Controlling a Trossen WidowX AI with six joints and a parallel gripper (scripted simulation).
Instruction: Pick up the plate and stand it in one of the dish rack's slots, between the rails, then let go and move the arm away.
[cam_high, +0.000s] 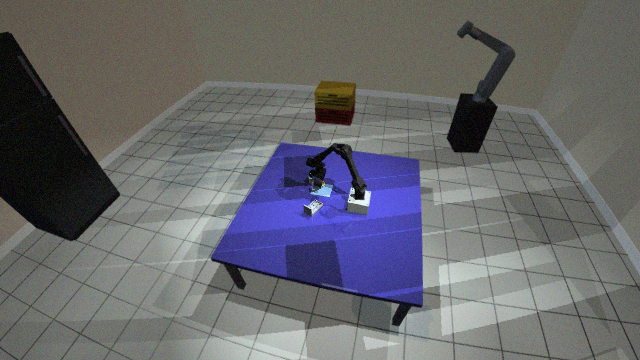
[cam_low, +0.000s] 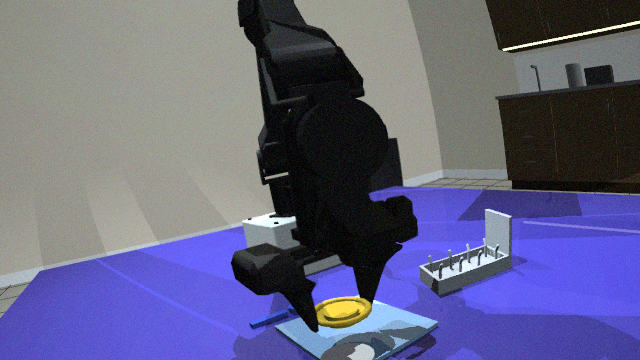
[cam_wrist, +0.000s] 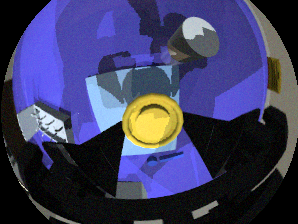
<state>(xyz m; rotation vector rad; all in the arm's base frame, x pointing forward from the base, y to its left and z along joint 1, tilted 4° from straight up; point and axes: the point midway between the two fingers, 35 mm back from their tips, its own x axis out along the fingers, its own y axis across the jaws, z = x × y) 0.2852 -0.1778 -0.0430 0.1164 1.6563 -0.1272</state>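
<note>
Now: the light blue mat 3 cm below my gripper tip, 2 cm to the left of it and 1 cm behind it. Also, from my gripper tip: yellow plate: 1 cm above; white cup: 8 cm ahead, 7 cm to the right, 1 cm below; blue spoon: 12 cm behind, 3 cm below, 1 cm to the left.
</note>
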